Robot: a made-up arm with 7 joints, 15 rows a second.
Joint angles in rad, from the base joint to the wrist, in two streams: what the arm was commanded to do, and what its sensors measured. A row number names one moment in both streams.
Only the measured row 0 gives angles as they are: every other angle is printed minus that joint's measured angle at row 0.
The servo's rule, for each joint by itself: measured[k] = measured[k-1] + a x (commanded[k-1-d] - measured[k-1]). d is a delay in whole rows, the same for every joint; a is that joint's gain. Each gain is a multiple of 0.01, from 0.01 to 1. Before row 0 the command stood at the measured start. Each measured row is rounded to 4 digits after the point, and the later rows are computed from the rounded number. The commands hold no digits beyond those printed.
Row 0, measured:
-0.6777, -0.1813, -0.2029, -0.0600, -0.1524, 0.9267, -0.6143
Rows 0 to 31, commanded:
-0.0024, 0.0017, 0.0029, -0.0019, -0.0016, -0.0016, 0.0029
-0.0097, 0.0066, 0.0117, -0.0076, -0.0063, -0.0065, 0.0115
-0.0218, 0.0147, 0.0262, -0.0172, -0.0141, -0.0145, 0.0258
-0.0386, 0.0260, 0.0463, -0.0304, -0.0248, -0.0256, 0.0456
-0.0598, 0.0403, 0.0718, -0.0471, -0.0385, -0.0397, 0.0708
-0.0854, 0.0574, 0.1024, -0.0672, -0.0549, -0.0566, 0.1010
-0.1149, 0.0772, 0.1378, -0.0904, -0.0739, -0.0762, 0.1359
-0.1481, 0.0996, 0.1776, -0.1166, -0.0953, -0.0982, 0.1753
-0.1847, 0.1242, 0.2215, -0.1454, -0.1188, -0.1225, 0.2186
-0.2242, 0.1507, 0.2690, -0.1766, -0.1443, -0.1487, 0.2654
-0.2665, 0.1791, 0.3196, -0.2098, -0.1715, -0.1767, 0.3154
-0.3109, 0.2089, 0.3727, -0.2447, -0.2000, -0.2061, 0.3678
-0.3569, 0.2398, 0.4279, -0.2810, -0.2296, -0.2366, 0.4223
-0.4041, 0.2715, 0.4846, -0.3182, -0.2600, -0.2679, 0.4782
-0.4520, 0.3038, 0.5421, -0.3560, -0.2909, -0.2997, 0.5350
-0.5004, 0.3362, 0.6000, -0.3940, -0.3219, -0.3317, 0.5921
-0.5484, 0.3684, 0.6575, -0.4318, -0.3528, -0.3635, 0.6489
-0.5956, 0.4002, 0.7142, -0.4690, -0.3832, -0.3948, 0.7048
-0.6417, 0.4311, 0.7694, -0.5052, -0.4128, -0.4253, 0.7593
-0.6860, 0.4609, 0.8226, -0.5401, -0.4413, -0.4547, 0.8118
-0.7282, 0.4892, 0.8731, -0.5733, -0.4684, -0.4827, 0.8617
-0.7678, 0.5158, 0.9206, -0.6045, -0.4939, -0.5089, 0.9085
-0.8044, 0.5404, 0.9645, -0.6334, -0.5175, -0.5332, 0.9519
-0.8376, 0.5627, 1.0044, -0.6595, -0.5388, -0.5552, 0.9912
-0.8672, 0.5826, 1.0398, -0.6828, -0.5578, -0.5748, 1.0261
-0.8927, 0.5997, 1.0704, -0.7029, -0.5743, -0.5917, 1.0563
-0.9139, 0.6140, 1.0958, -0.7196, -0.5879, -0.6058, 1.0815
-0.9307, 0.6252, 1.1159, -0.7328, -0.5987, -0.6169, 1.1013
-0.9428, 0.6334, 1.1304, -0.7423, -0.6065, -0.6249, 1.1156
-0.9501, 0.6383, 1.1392, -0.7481, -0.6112, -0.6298, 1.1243
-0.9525, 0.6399, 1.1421, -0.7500, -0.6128, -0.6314, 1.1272
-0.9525, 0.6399, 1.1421, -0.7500, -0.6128, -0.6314, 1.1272
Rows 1 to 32, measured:
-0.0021, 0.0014, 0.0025, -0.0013, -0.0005, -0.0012, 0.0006
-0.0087, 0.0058, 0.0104, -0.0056, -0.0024, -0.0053, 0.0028
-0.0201, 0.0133, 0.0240, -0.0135, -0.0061, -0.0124, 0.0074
-0.0362, 0.0240, 0.0432, -0.0250, -0.0121, -0.0226, 0.0150
-0.0567, 0.0377, 0.0678, -0.0400, -0.0205, -0.0358, 0.0262
-0.0817, 0.0542, 0.0976, -0.0585, -0.0315, -0.0518, 0.0412
-0.1106, 0.0735, 0.1322, -0.0802, -0.0451, -0.0706, 0.0601
-0.1432, 0.0954, 0.1712, -0.1050, -0.0612, -0.0919, 0.0831
-0.1793, 0.1196, 0.2145, -0.1325, -0.0796, -0.1155, 0.1102
-0.2184, 0.1457, 0.2614, -0.1625, -0.1003, -0.1411, 0.1412
-0.2602, 0.1738, 0.3115, -0.1947, -0.1231, -0.1685, 0.1760
-0.3043, 0.2033, 0.3641, -0.2287, -0.1477, -0.1975, 0.2144
-0.3501, 0.2340, 0.4190, -0.2643, -0.1739, -0.2276, 0.2560
-0.3971, 0.2655, 0.4754, -0.3010, -0.2015, -0.2586, 0.3004
-0.4449, 0.2977, 0.5328, -0.3384, -0.2301, -0.2902, 0.3473
-0.4932, 0.3300, 0.5906, -0.3762, -0.2595, -0.3222, 0.3963
-0.5412, 0.3623, 0.6481, -0.4140, -0.2894, -0.3540, 0.4468
-0.5885, 0.3941, 0.7049, -0.4514, -0.3194, -0.3854, 0.4984
-0.6348, 0.4252, 0.7604, -0.4880, -0.3493, -0.4161, 0.5506
-0.6793, 0.4552, 0.8139, -0.5234, -0.3787, -0.4458, 0.6028
-0.7218, 0.4838, 0.8648, -0.5573, -0.4074, -0.4742, 0.6546
-0.7618, 0.5107, 0.9128, -0.5894, -0.4351, -0.5009, 0.7054
-0.7989, 0.5356, 0.9573, -0.6193, -0.4615, -0.5258, 0.7547
-0.8326, 0.5584, 0.9978, -0.6466, -0.4862, -0.5484, 0.8020
-0.8627, 0.5787, 1.0339, -0.6712, -0.5091, -0.5687, 0.8468
-0.8888, 0.5963, 1.0653, -0.6928, -0.5300, -0.5864, 0.8887
-0.9106, 0.6112, 1.0915, -0.7110, -0.5485, -0.6013, 0.9273
-0.9281, 0.6230, 1.1125, -0.7258, -0.5646, -0.6133, 0.9621
-0.9409, 0.6317, 1.1279, -0.7370, -0.5780, -0.6222, 0.9928
-0.9489, 0.6372, 1.1376, -0.7445, -0.5886, -0.6281, 1.0191
-0.9520, 0.6395, 1.1415, -0.7482, -0.5963, -0.6306, 1.0407
-0.9524, 0.6398, 1.1420, -0.7494, -0.6016, -0.6312, 1.0580
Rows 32 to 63, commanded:
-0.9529, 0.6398, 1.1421, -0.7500, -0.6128, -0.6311, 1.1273
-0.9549, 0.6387, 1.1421, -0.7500, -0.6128, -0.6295, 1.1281
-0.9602, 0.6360, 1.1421, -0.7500, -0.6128, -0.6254, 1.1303
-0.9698, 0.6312, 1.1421, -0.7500, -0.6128, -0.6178, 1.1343
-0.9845, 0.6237, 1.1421, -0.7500, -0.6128, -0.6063, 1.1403
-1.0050, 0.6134, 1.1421, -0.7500, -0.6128, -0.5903, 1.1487
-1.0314, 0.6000, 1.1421, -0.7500, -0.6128, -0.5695, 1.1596
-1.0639, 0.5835, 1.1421, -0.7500, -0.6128, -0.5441, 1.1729
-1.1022, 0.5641, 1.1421, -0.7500, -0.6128, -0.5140, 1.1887
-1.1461, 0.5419, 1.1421, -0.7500, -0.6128, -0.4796, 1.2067
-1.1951, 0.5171, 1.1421, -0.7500, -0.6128, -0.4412, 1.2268
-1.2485, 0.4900, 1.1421, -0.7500, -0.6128, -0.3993, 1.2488
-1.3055, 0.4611, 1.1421, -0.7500, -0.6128, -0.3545, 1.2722
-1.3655, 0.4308, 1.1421, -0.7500, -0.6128, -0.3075, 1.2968
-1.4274, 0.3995, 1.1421, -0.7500, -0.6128, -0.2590, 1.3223
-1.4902, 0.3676, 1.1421, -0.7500, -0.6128, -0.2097, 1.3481
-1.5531, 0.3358, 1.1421, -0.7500, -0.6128, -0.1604, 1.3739
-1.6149, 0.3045, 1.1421, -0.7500, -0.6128, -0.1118, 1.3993
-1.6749, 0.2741, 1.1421, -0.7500, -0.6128, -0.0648, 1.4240
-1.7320, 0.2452, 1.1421, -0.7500, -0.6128, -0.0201, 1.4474
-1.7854, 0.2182, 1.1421, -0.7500, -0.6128, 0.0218, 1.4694
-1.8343, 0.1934, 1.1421, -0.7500, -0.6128, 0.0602, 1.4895
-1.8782, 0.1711, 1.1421, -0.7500, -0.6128, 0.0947, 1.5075
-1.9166, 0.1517, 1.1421, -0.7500, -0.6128, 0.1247, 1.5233
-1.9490, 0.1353, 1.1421, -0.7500, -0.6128, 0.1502, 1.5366
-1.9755, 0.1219, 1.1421, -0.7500, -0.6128, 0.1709, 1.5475
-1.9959, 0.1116, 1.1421, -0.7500, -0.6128, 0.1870, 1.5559
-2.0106, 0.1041, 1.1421, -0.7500, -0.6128, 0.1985, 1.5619
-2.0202, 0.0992, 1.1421, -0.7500, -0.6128, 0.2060, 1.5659
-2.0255, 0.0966, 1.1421, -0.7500, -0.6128, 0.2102, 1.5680
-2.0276, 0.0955, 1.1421, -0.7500, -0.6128, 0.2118, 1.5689
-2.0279, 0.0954, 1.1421, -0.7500, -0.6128, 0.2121, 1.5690
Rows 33 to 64, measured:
-0.9528, 0.6398, 1.1421, -0.7498, -0.6052, -0.6311, 1.0719
-0.9546, 0.6389, 1.1421, -0.7499, -0.6076, -0.6299, 1.0831
-0.9595, 0.6365, 1.1421, -0.7500, -0.6093, -0.6264, 1.0925
-0.9685, 0.6320, 1.1421, -0.7500, -0.6104, -0.6198, 1.1009
-0.9824, 0.6250, 1.1421, -0.7500, -0.6112, -0.6094, 1.1088
-1.0021, 0.6153, 1.1421, -0.7500, -0.6117, -0.5947, 1.1168
-1.0276, 0.6024, 1.1421, -0.7500, -0.6121, -0.5753, 1.1254
-1.0592, 0.5865, 1.1421, -0.7500, -0.6123, -0.5513, 1.1349
-1.0966, 0.5677, 1.1421, -0.7500, -0.6125, -0.5226, 1.1457
-1.1397, 0.5460, 1.1421, -0.7500, -0.6126, -0.4895, 1.1579
-1.1879, 0.5217, 1.1421, -0.7500, -0.6127, -0.4523, 1.1717
-1.2406, 0.4951, 1.1421, -0.7500, -0.6127, -0.4115, 1.1871
-1.2971, 0.4665, 1.1421, -0.7500, -0.6127, -0.3676, 1.2041
-1.3566, 0.4365, 1.1421, -0.7500, -0.6127, -0.3213, 1.2226
-1.4182, 0.4054, 1.1421, -0.7500, -0.6127, -0.2733, 1.2425
-1.4808, 0.3736, 1.1421, -0.7500, -0.6127, -0.2243, 1.2636
-1.5437, 0.3418, 1.1421, -0.7500, -0.6127, -0.1751, 1.2857
-1.6056, 0.3105, 1.1421, -0.7500, -0.6127, -0.1264, 1.3084
-1.6659, 0.2799, 1.1421, -0.7500, -0.6127, -0.0790, 1.3315
-1.7234, 0.2508, 1.1421, -0.7500, -0.6127, -0.0336, 1.3547
-1.7773, 0.2234, 1.1421, -0.7500, -0.6127, 0.0091, 1.3776
-1.8269, 0.1982, 1.1421, -0.7500, -0.6127, 0.0484, 1.4000
-1.8715, 0.1754, 1.1421, -0.7500, -0.6127, 0.0841, 1.4215
-1.9107, 0.1555, 1.1421, -0.7500, -0.6127, 0.1154, 1.4419
-1.9440, 0.1385, 1.1421, -0.7500, -0.6127, 0.1422, 1.4608
-1.9714, 0.1246, 1.1421, -0.7500, -0.6127, 0.1643, 1.4781
-1.9927, 0.1137, 1.1421, -0.7500, -0.6127, 0.1818, 1.4937
-2.0083, 0.1056, 1.1421, -0.7500, -0.6127, 0.1947, 1.5073
-2.0187, 0.1002, 1.1421, -0.7500, -0.6127, 0.2034, 1.5190
-2.0246, 0.0972, 1.1421, -0.7500, -0.6127, 0.2086, 1.5288
-2.0272, 0.0958, 1.1421, -0.7500, -0.6127, 0.2111, 1.5368
-2.0278, 0.0955, 1.1421, -0.7500, -0.6127, 0.2119, 1.5432

